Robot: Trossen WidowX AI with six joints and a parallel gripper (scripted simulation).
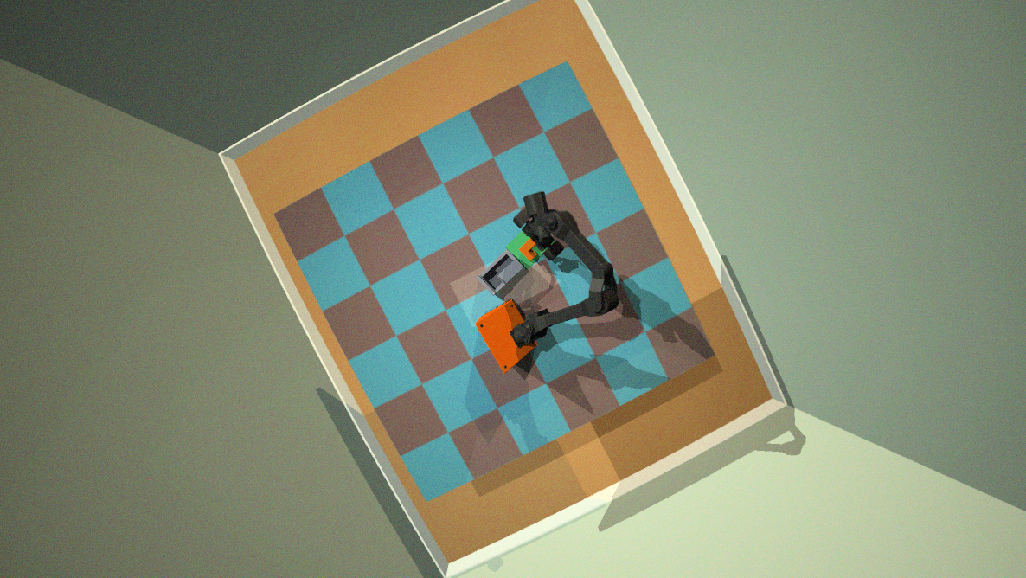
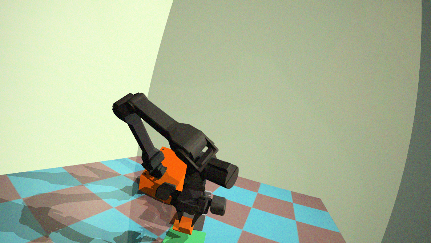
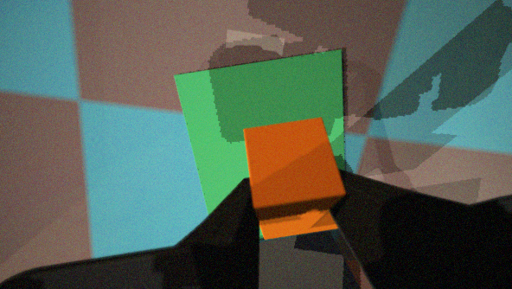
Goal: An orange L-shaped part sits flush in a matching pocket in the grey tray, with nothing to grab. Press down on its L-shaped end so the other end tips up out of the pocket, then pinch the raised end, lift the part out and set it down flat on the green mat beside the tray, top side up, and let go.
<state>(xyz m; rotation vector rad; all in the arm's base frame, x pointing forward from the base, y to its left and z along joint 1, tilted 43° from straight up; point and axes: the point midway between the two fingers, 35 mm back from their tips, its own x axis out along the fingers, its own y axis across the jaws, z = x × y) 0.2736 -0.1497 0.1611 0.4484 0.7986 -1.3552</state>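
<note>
Now: gripper tip 30 mm to the right of the orange L-shaped part, 30 mm above it and 20 mm past it. From my gripper tip the other things lie so: green mat: 100 mm below, 20 mm to the left, 10 mm behind.
</note>
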